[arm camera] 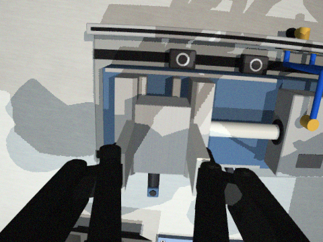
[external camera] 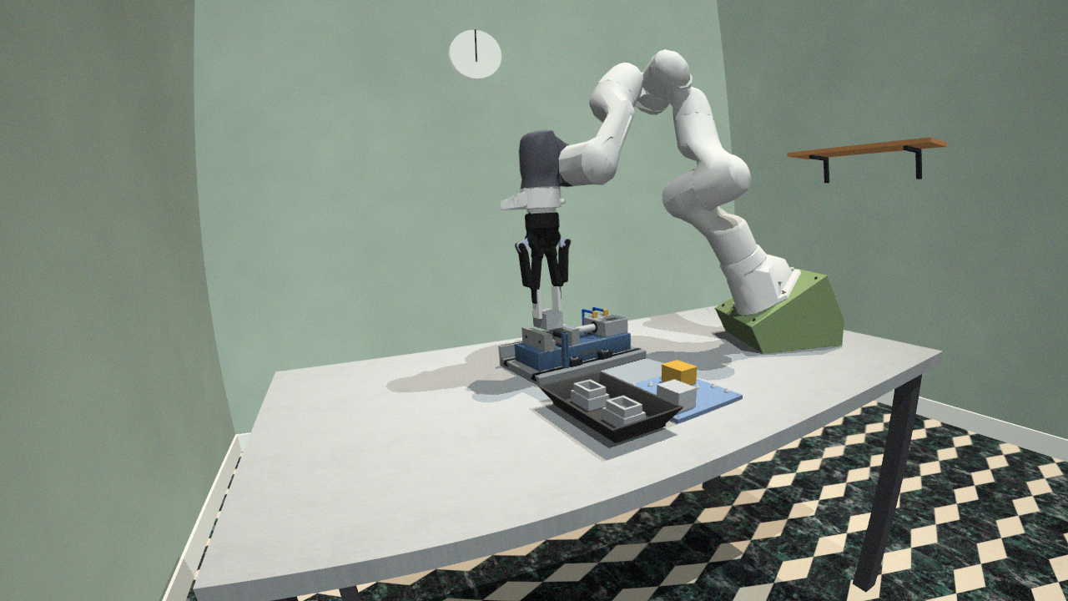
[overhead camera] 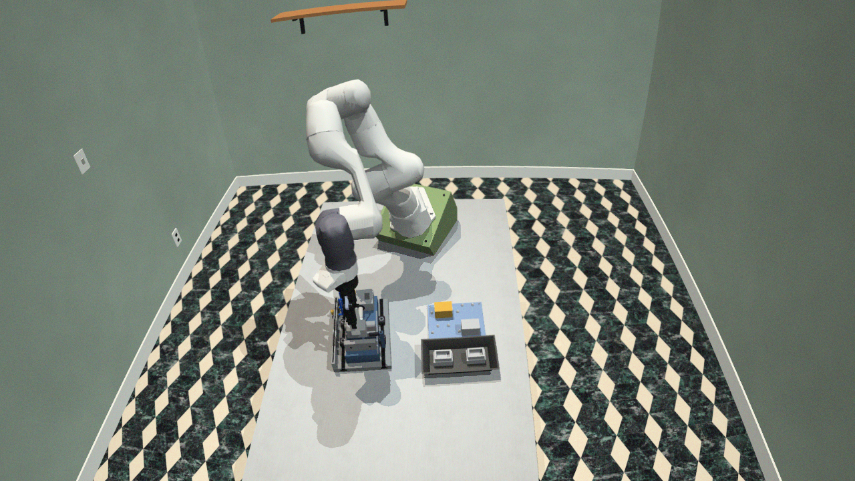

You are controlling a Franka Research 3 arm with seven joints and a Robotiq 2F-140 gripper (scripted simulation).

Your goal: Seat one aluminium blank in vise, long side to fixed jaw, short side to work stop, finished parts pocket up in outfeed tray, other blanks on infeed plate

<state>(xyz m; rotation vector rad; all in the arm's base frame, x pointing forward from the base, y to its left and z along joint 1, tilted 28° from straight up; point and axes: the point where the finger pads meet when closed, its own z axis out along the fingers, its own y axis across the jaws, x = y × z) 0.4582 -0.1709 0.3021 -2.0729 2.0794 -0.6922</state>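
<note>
Now: the white rod 9 cm behind my hand, 8 cm below it and 1 cm to the left of it. From my hand the other things lie so: aluminium blank: 4 cm below; then hose block: 16 cm behind, 8 cm below, 1 cm to the left; then vise: 11 cm below, 7 cm behind, 1 cm to the left.
</note>
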